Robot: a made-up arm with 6 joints.
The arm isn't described. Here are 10 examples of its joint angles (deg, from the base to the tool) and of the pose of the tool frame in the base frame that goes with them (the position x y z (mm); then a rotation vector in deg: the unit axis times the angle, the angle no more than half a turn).
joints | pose
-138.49 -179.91 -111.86 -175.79 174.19 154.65 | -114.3 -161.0 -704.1 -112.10 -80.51 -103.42
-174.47 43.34 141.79 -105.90 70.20 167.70 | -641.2 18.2 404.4 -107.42 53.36 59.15
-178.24 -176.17 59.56 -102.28 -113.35 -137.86 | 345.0 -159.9 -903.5 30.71 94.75 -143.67
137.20 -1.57 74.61 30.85 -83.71 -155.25 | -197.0 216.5 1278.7 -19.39 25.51 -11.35
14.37 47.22 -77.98 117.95 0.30 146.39 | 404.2 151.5 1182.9 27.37 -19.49 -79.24
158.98 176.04 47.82 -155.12 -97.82 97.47 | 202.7 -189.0 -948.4 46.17 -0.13 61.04
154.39 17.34 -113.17 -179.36 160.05 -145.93 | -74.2 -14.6 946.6 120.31 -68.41 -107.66
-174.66 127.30 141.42 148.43 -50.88 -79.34 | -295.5 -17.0 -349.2 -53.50 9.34 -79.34
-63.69 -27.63 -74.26 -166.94 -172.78 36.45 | -240.7 599.0 925.1 66.16 -60.52 118.31
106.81 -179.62 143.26 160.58 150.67 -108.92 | -9.1 -206.4 -648.3 28.44 -166.90 -10.58
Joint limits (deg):
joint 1: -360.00..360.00
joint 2: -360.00..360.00
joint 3: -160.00..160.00
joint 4: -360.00..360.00
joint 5: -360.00..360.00
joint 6: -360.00..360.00
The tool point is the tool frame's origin. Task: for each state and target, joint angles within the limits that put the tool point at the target. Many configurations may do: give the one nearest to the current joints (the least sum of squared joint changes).
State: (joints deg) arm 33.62 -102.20 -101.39 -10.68 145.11 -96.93
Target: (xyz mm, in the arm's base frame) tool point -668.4 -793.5 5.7
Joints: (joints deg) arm 51.47 -83.35 -89.60 -11.28 140.62 -96.93
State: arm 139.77 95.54 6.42 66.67 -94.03 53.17
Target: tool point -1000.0 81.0 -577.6
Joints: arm 179.72 122.68 18.45 71.50 -112.35 53.17
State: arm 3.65 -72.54 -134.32 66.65 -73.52 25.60
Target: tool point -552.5 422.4 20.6
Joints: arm -43.41 -75.24 -127.51 65.01 -70.41 25.60
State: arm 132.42 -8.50 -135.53 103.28 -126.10 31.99
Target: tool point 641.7 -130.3 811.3
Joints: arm 162.57 -25.76 -105.63 112.83 -117.37 31.99
